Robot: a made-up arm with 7 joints. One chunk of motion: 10 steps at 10 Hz.
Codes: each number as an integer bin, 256 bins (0 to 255) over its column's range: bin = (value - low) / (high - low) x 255, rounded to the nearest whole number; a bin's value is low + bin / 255 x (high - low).
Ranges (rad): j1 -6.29..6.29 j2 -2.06..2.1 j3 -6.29..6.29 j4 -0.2..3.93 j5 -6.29..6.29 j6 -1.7..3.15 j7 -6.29..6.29
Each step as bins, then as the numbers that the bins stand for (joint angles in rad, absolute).
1 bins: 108 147 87 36 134 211 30
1 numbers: -0.9620 0.3381 -1.9980 0.3831 0.3207 2.3131 -4.8100
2 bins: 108 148 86 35 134 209 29
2 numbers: -0.9620 0.3544 -2.0473 0.3669 0.3207 2.2751 -4.8593
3 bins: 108 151 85 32 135 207 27
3 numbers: -0.9620 0.4034 -2.0967 0.3183 0.3700 2.2371 -4.9580
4 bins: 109 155 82 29 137 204 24
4 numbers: -0.9127 0.4686 -2.2447 0.2697 0.4687 2.1800 -5.1060
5 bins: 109 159 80 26 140 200 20
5 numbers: -0.9127 0.5339 -2.3433 0.2211 0.6167 2.1039 -5.3033
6 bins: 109 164 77 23 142 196 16
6 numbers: -0.9127 0.6155 -2.4913 0.1725 0.7153 2.0278 -5.5007
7 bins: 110 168 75 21 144 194 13
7 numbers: -0.8633 0.6807 -2.5900 0.1401 0.8140 1.9898 -5.6487
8 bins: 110 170 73 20 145 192 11
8 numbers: -0.8633 0.7133 -2.6887 0.1239 0.8633 1.9518 -5.7473
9 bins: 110 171 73 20 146 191 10
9 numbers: -0.8633 0.7296 -2.6887 0.1239 0.9127 1.9327 -5.7967
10 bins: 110 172 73 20 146 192 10
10 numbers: -0.8633 0.7460 -2.6887 0.1239 0.9127 1.9518 -5.7967
